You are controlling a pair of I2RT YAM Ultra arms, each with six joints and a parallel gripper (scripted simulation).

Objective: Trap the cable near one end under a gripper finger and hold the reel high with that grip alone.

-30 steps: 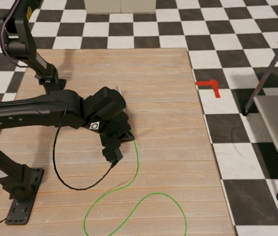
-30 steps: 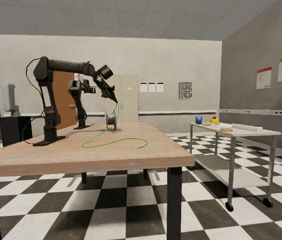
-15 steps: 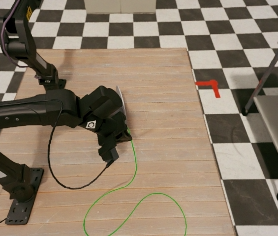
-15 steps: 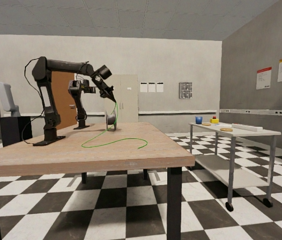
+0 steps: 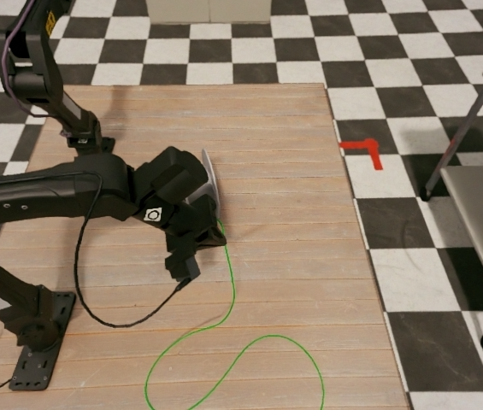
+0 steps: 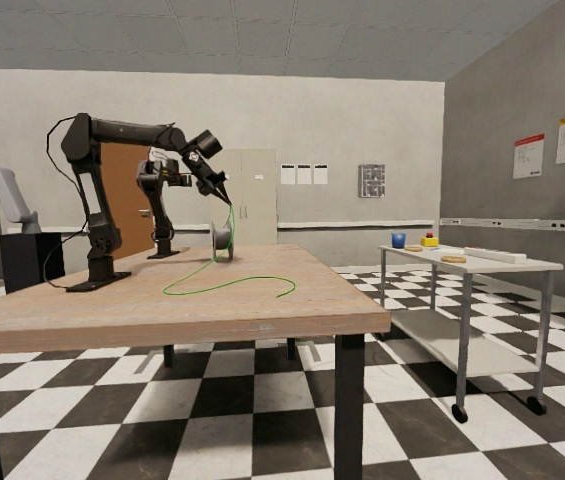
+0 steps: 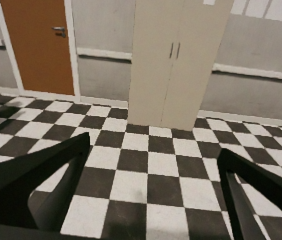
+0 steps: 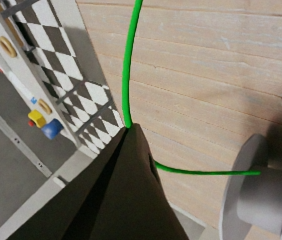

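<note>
My left hand is 550 mm to the left of the grey reel, 310 mm short of it and 310 mm above it.
</note>
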